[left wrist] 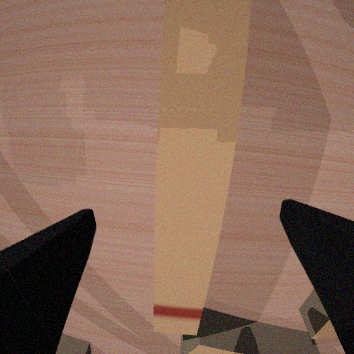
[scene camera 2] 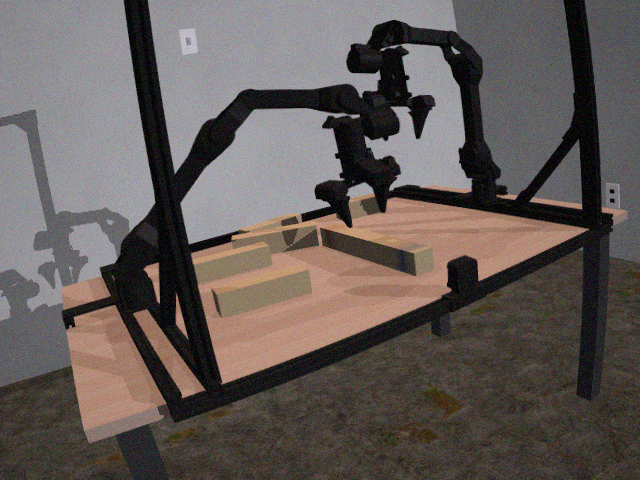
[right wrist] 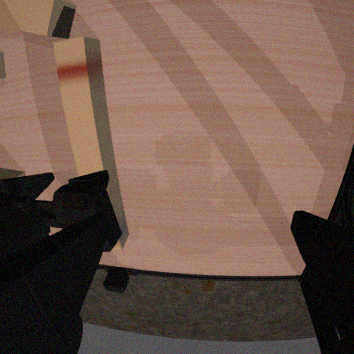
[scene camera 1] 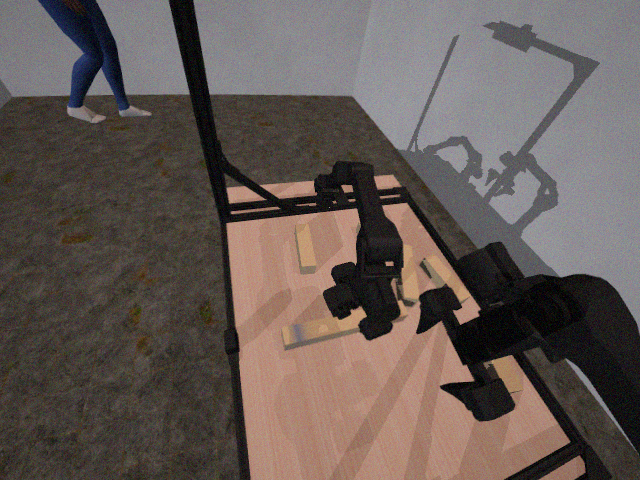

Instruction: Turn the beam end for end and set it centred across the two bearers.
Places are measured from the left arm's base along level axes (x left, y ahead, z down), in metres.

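Where they show: left gripper, fingertip midpoint: point(left wrist: 188, 214) point(scene camera 2: 367, 219) point(right wrist: 77, 174) point(scene camera 1: 352, 315); right gripper, fingertip midpoint: point(scene camera 2: 402, 139) point(right wrist: 201, 222) point(scene camera 1: 429, 358); left arm's base at its link origin: point(scene camera 2: 138, 306) point(scene camera 1: 323, 201); right arm's base at its link origin: point(scene camera 2: 485, 200).
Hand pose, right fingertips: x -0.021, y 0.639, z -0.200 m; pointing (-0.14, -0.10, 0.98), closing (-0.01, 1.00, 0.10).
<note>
Each offset is from my right fingertips to the top centre of the thing.
The long beam {dz +0.175, dx -0.058, dy -0.161 m} point(scene camera 1: 320, 330) point(scene camera 2: 377, 248) point(left wrist: 190, 200) point(right wrist: 80, 120) lies flat on the table. Its blue-banded end is nearer the front edge in scene camera 2; its red-banded end is close to a plain block {dz +0.169, dx +0.180, dy -0.271 m} point(scene camera 1: 408, 279) point(scene camera 2: 258, 240). More plain blocks are a front one {dz +0.175, dx -0.106, dy -0.431 m} point(scene camera 1: 306, 248) point(scene camera 2: 263, 293) and one beside it {dz +0.175, dx +0.116, dy -0.407 m} point(scene camera 2: 235, 262); I cannot tell which two are the bearers. My left gripper point(scene camera 2: 367, 218) point(left wrist: 188, 214) is open above the beam, fingers on either side of it in the wrist view. My right gripper point(scene camera 1: 429, 360) point(right wrist: 201, 222) is open and empty, high above the table.
Another block {dz +0.175, dx +0.300, dy -0.225 m} point(scene camera 1: 447, 281) point(scene camera 2: 268, 225) lies near the back edge in scene camera 2, and a short-looking one {dz +0.172, dx +0.288, dy +0.043 m} point(scene camera 1: 509, 374) point(scene camera 2: 361, 206) lies farther right. Black rails and posts point(scene camera 2: 586, 113) frame the table. The left arm's gripper shows close beside a right finger in the right wrist view.
</note>
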